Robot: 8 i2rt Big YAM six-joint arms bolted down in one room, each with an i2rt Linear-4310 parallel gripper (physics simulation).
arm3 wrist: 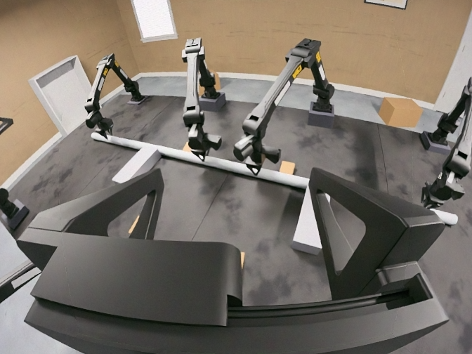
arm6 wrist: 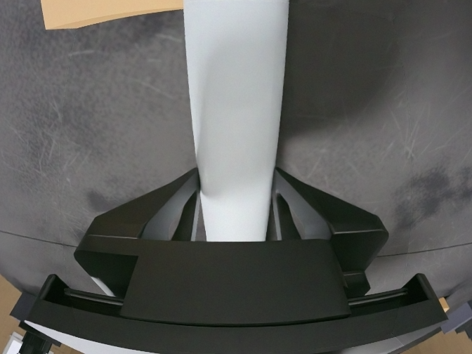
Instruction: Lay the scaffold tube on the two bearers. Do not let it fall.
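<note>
The long white scaffold tube (arm3 wrist: 225,164) (arm6 wrist: 237,100) runs across behind two white bearers: a left bearer (arm3 wrist: 136,165) and a right bearer (arm3 wrist: 306,227), partly hidden by a finger. Whether the tube touches them I cannot tell. Arm3's gripper (arm3 wrist: 236,171) is open and empty, with its fingers wide apart. Arm6's gripper (arm6 wrist: 236,171) is shut on the tube, one finger against each side. In the arm3 wrist view four grippers are at the tube: one at the left end (arm3 wrist: 103,133), two near the middle (arm3 wrist: 200,155) (arm3 wrist: 255,169), one near the right end (arm3 wrist: 431,204); their fingers are too small to judge.
Small wooden blocks (arm3 wrist: 287,167) (arm6 wrist: 110,12) lie near the tube. A wooden box (arm3 wrist: 400,112) stands at the back right. Far arms stand on dark bases (arm3 wrist: 321,118) (arm3 wrist: 212,102). Another arm's base (arm3 wrist: 16,214) shows at the left edge.
</note>
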